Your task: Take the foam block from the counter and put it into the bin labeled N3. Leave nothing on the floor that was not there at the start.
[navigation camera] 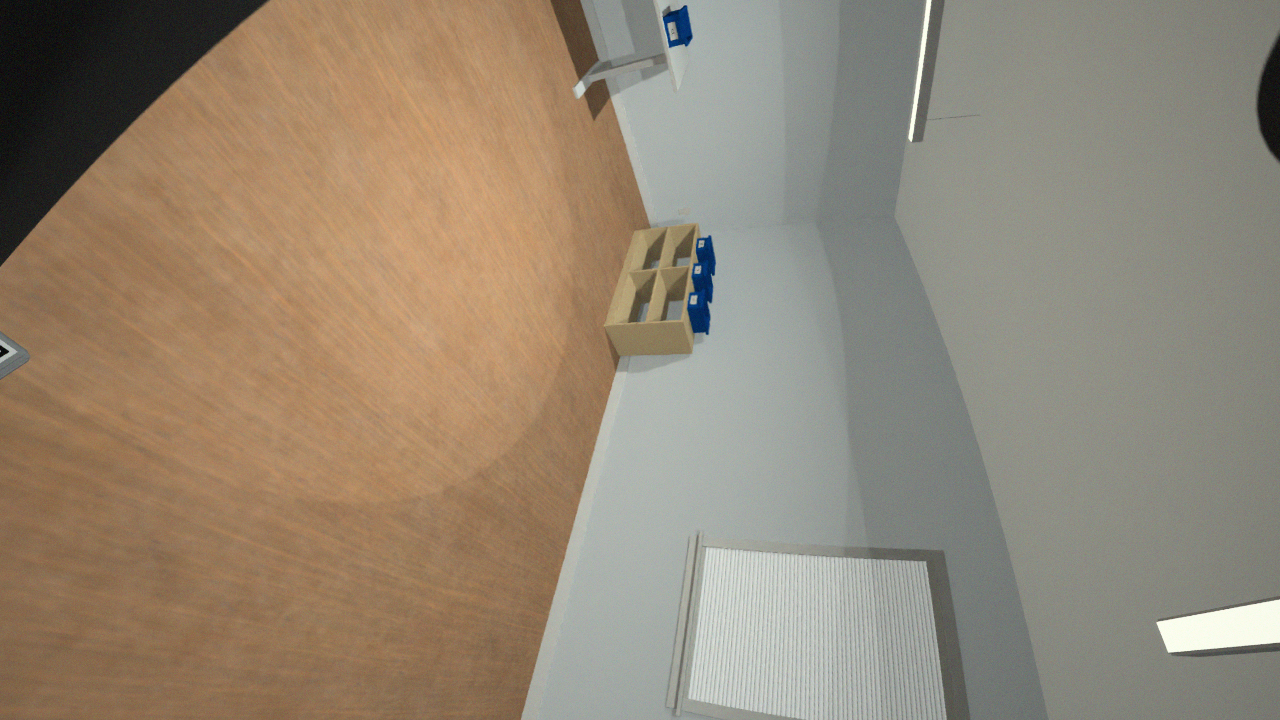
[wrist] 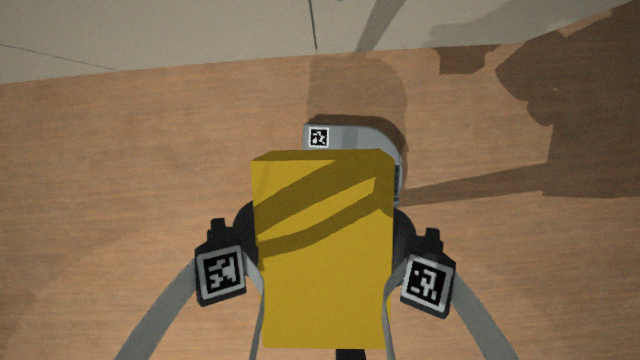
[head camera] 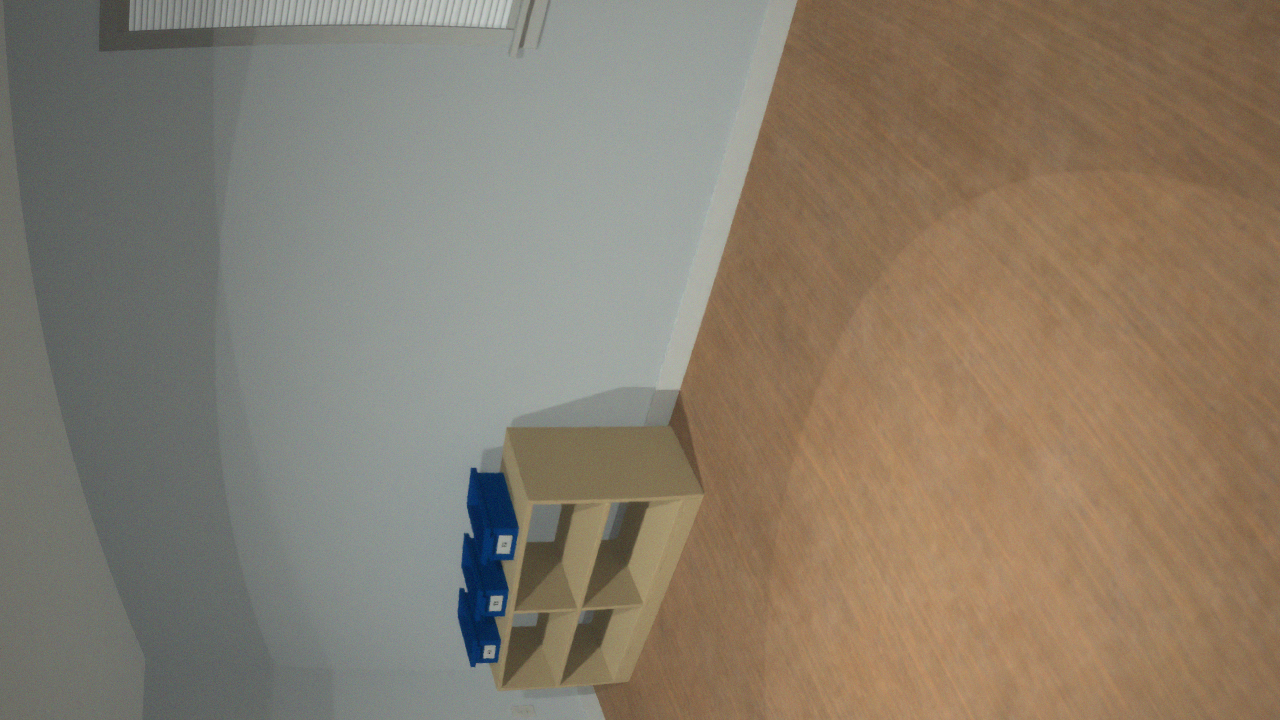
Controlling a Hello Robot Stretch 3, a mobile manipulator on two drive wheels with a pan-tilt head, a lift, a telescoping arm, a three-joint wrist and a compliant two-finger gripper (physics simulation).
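Frame: origin at the robot's base, x ahead, y left, z up, level; metres.
Where they show: gripper, fingertip midpoint: (wrist: pixel 324 230).
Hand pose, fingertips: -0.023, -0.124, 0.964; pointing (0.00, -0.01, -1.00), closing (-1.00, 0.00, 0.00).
Each offset is from my fingertips to the top centre of the thing, as dx, dy, dz. "spot": to the spot under its first point. Level surfaces: height alone.
The yellow foam block @(-0.001, +0.000, +0.041) (wrist: pixel 325 280) is upright between the two fingers in the wrist view. My gripper (wrist: pixel 324 230) is shut on it and holds it above the wood floor. The gripper does not show in the head or navigation view. Blue bins with white labels stand in a row on a low shelf unit: a near bin (head camera: pixel 491 512) (navigation camera: pixel 699 313), a middle bin (head camera: pixel 484 575) (navigation camera: pixel 702 282) and a far bin (head camera: pixel 477 628) (navigation camera: pixel 707 254). Another blue labelled bin (navigation camera: pixel 677 26) stands on a white table. The labels are too small to read, so I cannot tell which is N3.
The tan shelf unit (head camera: pixel 601 462) (navigation camera: pixel 649 339) stands against the wall near a corner. The white table @(dz -0.244) (navigation camera: pixel 678 73) is at the top of the navigation view. In the wrist view, my grey base (wrist: pixel 350 136) is behind the block, and a beige cabinet front @(spot: +0.313, -0.219, -0.461) (wrist: pixel 165 30) borders the floor.
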